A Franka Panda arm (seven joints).
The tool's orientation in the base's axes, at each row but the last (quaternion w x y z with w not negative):
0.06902, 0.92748, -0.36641, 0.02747
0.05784, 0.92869, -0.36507, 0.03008
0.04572, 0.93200, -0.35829, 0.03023
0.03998, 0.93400, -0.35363, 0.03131
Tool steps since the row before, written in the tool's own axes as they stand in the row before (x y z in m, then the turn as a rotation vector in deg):
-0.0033, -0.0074, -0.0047, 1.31, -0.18, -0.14
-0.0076, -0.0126, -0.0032, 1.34, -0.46, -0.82
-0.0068, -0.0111, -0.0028, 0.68, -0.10, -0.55
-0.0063, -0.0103, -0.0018, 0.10, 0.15, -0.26
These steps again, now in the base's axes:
0.0026, 0.0083, 0.0035, 1.08, -0.73, 0.25
0.0030, 0.0147, 0.0014, 1.28, -0.46, 0.91
0.0023, 0.0130, 0.0015, 0.56, -0.32, 0.60
0.0021, 0.0120, 0.0007, -0.03, -0.15, 0.28

